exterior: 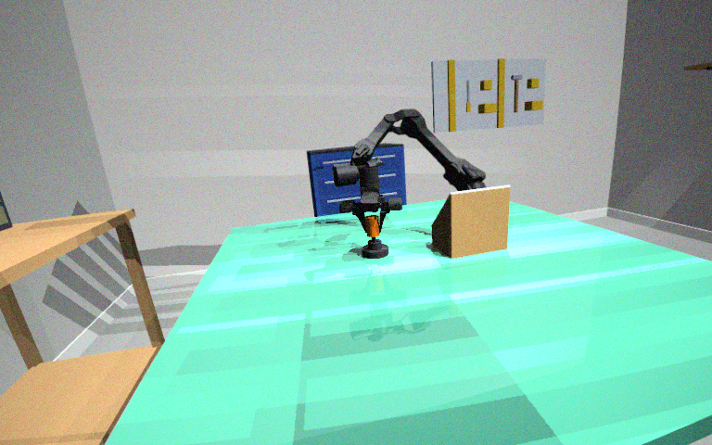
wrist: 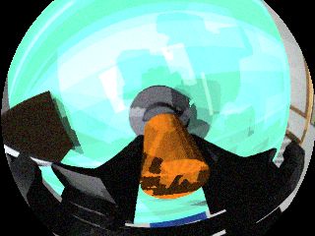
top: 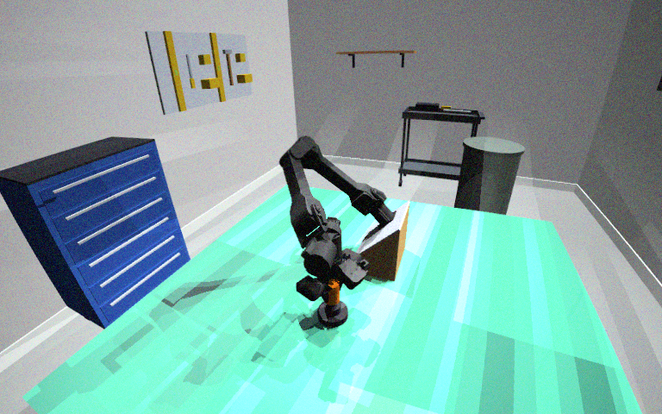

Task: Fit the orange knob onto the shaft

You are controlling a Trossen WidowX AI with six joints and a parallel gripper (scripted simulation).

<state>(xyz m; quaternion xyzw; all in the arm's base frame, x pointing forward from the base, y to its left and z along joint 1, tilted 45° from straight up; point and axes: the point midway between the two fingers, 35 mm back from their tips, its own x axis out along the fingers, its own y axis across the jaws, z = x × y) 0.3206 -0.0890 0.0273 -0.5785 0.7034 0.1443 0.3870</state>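
Right now the orange knob is 2 cm above my gripper tip. Round my gripper tip: dark round pedestal 4 cm below.
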